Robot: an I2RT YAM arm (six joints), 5 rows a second.
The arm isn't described. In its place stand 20 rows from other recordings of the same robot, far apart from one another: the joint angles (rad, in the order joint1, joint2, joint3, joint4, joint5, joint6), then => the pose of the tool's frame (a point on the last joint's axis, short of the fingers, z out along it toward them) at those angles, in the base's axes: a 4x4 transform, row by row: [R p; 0 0 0 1], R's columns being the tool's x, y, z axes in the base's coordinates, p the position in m.
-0.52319, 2.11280, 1.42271, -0.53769, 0.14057, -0.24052 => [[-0.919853, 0.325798, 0.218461, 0.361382], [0.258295, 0.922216, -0.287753, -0.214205], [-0.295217, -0.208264, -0.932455, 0.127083], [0, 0, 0, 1]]
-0.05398, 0.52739, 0.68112, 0.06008, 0.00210, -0.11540 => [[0.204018, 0.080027, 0.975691, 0.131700], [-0.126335, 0.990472, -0.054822, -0.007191], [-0.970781, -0.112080, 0.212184, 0.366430], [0, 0, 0, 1]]
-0.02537, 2.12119, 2.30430, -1.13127, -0.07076, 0.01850 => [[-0.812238, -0.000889, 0.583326, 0.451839], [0.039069, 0.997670, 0.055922, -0.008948], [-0.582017, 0.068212, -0.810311, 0.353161], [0, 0, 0, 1]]
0.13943, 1.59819, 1.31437, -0.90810, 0.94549, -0.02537 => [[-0.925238, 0.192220, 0.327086, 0.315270], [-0.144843, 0.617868, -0.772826, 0.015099], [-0.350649, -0.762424, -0.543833, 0.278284], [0, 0, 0, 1]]
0.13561, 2.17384, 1.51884, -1.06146, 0.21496, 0.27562 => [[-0.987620, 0.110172, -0.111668, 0.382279], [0.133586, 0.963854, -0.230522, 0.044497], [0.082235, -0.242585, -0.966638, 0.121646], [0, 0, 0, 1]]
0.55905, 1.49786, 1.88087, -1.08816, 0.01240, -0.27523 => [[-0.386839, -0.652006, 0.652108, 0.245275], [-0.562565, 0.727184, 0.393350, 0.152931], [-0.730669, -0.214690, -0.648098, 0.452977], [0, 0, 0, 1]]
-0.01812, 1.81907, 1.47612, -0.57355, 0.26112, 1.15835 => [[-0.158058, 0.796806, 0.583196, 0.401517], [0.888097, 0.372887, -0.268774, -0.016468], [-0.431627, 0.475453, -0.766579, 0.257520], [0, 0, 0, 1]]
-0.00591, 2.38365, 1.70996, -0.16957, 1.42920, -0.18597 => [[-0.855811, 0.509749, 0.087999, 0.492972], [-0.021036, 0.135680, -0.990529, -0.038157], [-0.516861, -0.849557, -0.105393, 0.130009], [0, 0, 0, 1]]
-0.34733, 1.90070, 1.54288, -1.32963, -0.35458, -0.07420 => [[-0.957805, 0.286996, 0.015551, 0.327215], [0.272796, 0.890711, 0.363617, -0.105308], [0.090506, 0.352516, -0.931419, 0.227002], [0, 0, 0, 1]]
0.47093, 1.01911, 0.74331, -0.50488, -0.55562, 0.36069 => [[-0.840694, -0.451780, 0.298545, 0.176633], [-0.091572, 0.661987, 0.743901, 0.111002], [-0.533712, 0.598054, -0.597898, 0.255987], [0, 0, 0, 1]]
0.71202, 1.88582, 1.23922, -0.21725, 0.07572, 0.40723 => [[-0.771846, -0.336076, 0.539728, 0.308066], [-0.144463, 0.919379, 0.365885, 0.262319], [-0.619180, 0.204437, -0.758170, 0.181535], [0, 0, 0, 1]]
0.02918, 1.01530, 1.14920, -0.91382, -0.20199, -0.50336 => [[-0.533176, -0.488997, 0.690366, 0.192689], [-0.488328, 0.844250, 0.220855, 0.012770], [-0.690839, -0.219370, -0.688926, 0.353413], [0, 0, 0, 1]]
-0.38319, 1.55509, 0.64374, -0.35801, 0.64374, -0.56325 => [[-0.996763, -0.080291, -0.004151, 0.218134], [-0.058656, 0.761548, -0.645449, -0.110971], [0.054985, -0.643116, -0.763792, 0.122745], [0, 0, 0, 1]]
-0.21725, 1.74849, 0.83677, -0.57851, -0.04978, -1.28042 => [[-0.481195, -0.872062, 0.089215, 0.266916], [-0.873769, 0.485335, 0.031264, -0.057103], [-0.070564, -0.062909, -0.995522, 0.107201], [0, 0, 0, 1]]
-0.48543, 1.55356, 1.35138, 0.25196, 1.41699, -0.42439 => [[-0.348777, 0.878774, -0.325747, 0.290376], [0.112669, -0.305736, -0.945426, -0.192957], [-0.930409, -0.366445, 0.007623, 0.390996], [0, 0, 0, 1]]
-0.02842, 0.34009, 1.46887, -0.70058, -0.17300, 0.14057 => [[0.392963, -0.185428, 0.900665, -0.078886], [0.126901, 0.981022, 0.146604, 0.008373], [-0.910756, 0.056685, 0.409036, 0.493971], [0, 0, 0, 1]]
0.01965, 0.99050, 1.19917, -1.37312, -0.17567, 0.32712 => [[-0.898101, 0.211373, 0.385664, 0.145464], [0.298783, 0.936732, 0.182381, 0.009082], [-0.322713, 0.279026, -0.904434, 0.343565], [0, 0, 0, 1]]
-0.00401, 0.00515, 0.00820, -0.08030, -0.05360, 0.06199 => [[-0.080085, -0.044534, 0.995793, 0.110046], [0.062183, 0.996832, 0.049582, 0.001466], [-0.994847, 0.065892, -0.077062, 0.167154], [0, 0, 0, 1]]
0.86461, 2.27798, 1.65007, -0.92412, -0.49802, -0.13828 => [[-0.549692, -0.757237, -0.352746, 0.264164], [-0.831091, 0.453058, 0.322532, 0.335924], [-0.084419, 0.470457, -0.878375, 0.113565], [0, 0, 0, 1]]
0.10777, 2.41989, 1.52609, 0.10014, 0.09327, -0.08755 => [[-0.702387, -0.103977, 0.704160, 0.492660], [-0.163557, 0.986379, -0.017496, 0.049966], [-0.692749, -0.127459, -0.709826, 0.056511], [0, 0, 0, 1]]
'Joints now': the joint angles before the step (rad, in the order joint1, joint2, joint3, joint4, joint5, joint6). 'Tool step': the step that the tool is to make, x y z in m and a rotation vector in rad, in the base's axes. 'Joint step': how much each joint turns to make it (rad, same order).
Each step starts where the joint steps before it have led.
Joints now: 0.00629, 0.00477, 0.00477, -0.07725, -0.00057, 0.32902
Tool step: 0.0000, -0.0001, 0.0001, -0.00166, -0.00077, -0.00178
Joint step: -0.00043, -0.00004, 0.00007, 0.00064, 0.00147, -0.00156
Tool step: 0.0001, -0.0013, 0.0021, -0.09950, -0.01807, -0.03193
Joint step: 0.00095, -0.00045, -0.00009, 0.01910, 0.03948, -0.09721
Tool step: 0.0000, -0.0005, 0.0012, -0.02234, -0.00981, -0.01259
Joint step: -0.00016, -0.00051, 0.00016, 0.01002, 0.01358, -0.02176
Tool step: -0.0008, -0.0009, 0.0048, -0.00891, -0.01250, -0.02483
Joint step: -0.00001, 0.00076, 0.01375, -0.00002, 0.02516, -0.00801
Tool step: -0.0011, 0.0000, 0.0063, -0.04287, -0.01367, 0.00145
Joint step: -0.00008, 0.00076, 0.01826, -0.00071, -0.00046, -0.04312
